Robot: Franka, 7 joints.
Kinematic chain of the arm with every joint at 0, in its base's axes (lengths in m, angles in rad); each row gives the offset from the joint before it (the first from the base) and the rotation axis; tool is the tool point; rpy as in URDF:
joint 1: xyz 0 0 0.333 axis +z
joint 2: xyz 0 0 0 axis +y
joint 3: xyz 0 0 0.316 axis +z
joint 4: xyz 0.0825 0 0 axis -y
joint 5: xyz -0.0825 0 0.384 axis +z
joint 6: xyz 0 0 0 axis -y
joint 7: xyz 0.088 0 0 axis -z
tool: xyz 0 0 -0.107 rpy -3.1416 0 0
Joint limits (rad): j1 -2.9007..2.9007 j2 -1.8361..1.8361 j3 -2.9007..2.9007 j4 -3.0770..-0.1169 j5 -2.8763..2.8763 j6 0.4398..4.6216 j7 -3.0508..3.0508
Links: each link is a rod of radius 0.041 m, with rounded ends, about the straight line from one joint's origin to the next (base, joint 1, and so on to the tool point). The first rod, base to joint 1, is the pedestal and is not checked.
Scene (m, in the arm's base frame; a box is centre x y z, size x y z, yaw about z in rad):
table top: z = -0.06
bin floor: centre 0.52 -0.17 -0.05 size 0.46 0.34 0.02 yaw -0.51
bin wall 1: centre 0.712 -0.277 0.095 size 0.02 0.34 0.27 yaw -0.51
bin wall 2: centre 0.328 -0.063 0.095 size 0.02 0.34 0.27 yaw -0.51
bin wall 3: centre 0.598 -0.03 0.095 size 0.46 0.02 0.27 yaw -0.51
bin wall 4: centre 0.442 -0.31 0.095 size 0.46 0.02 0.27 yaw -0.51
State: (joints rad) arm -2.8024 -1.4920 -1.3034 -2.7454 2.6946 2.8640 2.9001
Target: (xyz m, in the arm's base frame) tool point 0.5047 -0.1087 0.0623
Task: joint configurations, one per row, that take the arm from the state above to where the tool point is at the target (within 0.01 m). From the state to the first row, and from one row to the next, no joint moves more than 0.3 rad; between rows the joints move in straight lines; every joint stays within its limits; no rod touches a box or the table.
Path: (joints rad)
1: -2.5309 -1.3058 -1.0871 -2.6917 2.6938 2.8214 2.9001
2: -2.2594 -1.1195 -0.8709 -2.6381 2.6930 2.7789 2.9001
3: -1.9880 -0.9333 -0.6546 -2.5844 2.6922 2.7363 2.9001
4: -1.7165 -0.7471 -0.4384 -2.5307 2.6914 2.6938 2.9001
5: -1.4450 -0.5609 -0.2221 -2.4771 2.6906 2.6512 2.9001
6: -1.1735 -0.3746 -0.0059 -2.4234 2.6898 2.6086 2.9001
7: -0.9020 -0.1884 0.2104 -2.3697 2.6890 2.5661 2.9001
8: -0.6306 -0.0022 0.4266 -2.3161 2.6881 2.5235 2.9001
9: -0.6407 0.2447 0.4167 -2.2549 2.6868 2.4830 2.9001
10: -0.6508 0.4915 0.4069 -2.1938 2.6855 2.4426 2.9001
11: -0.6609 0.7384 0.3970 -2.1327 2.6841 2.4021 2.9001

